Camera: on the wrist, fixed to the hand. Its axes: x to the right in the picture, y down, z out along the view.
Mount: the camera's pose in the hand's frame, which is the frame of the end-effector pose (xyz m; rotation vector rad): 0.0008 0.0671 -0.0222 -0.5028 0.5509 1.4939
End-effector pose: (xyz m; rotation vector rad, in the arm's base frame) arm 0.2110 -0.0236 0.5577 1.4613 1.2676 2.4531
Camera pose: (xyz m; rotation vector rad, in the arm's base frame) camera 0.2186 -0.0822 0.5964 -0.9370 0.5080 -1.7769
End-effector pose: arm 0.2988 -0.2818 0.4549 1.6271 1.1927 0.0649
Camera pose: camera 0.3304 -0.2612 0.5147 1.7045 0.0190 1.6679
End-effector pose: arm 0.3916 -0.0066 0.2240 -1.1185 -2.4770 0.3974
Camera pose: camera 0.4450 0.0391 0.2164 -2.6584 -0.8905 -0.1986
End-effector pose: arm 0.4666 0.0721 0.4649 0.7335 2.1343 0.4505
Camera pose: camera 0.4718 0.1226 0.5141 1.9383 1.3561 2.0271
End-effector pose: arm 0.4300 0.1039 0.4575 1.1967 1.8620 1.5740
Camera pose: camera 0.4351 0.0909 0.5268 -1.4530 -0.2372 -2.0561
